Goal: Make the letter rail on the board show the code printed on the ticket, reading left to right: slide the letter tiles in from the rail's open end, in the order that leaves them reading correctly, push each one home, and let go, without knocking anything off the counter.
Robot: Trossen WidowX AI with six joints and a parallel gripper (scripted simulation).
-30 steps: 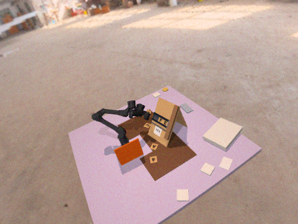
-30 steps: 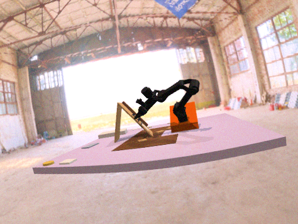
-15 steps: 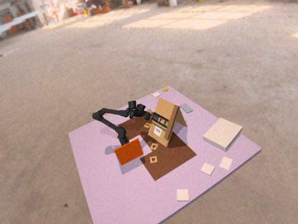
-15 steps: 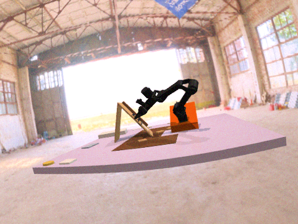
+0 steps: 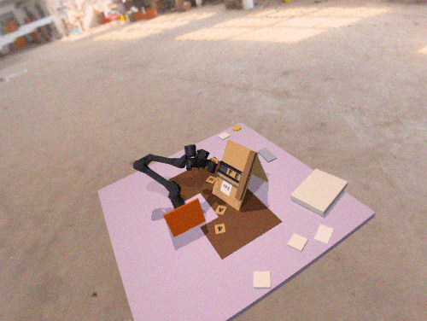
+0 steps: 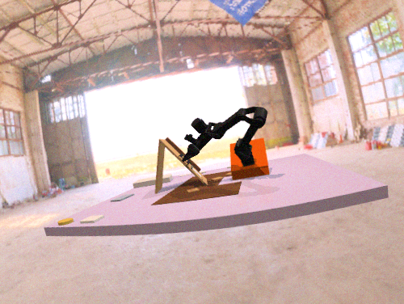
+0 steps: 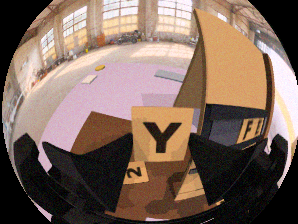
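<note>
Right now the white ticket is 150 mm to the right of my gripper tip, 80 mm below it and 20 mm behind it. Also, from my gripper tip: cream slab 500 mm to the right, 400 mm ahead, 140 mm below; brown mat 160 mm below, 140 mm to the right, 120 mm behind; grey plate 400 mm ahead, 150 mm below, 10 mm to the right.
</note>
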